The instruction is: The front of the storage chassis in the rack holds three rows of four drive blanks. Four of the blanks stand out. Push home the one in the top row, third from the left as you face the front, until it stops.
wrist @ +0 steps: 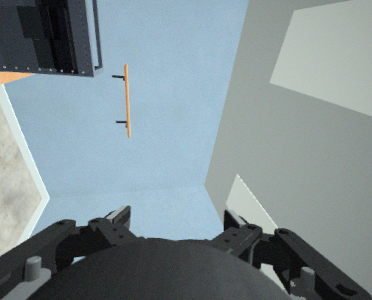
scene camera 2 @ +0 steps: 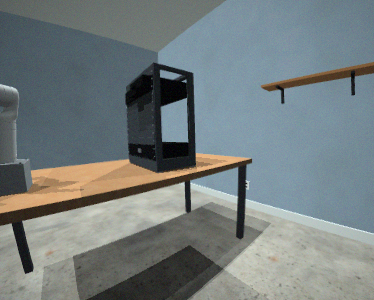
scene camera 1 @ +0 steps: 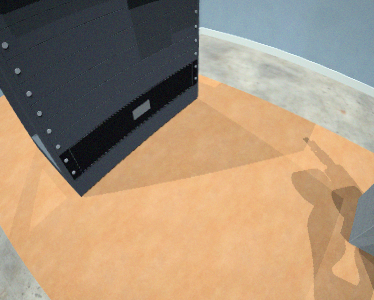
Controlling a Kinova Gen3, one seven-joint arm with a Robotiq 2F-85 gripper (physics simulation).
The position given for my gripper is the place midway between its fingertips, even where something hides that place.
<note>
I see my gripper (wrist: 177,218) and a rack (scene camera 1: 89,89).
The rack also shows in scene camera 2 (scene camera 2: 145,95).
</note>
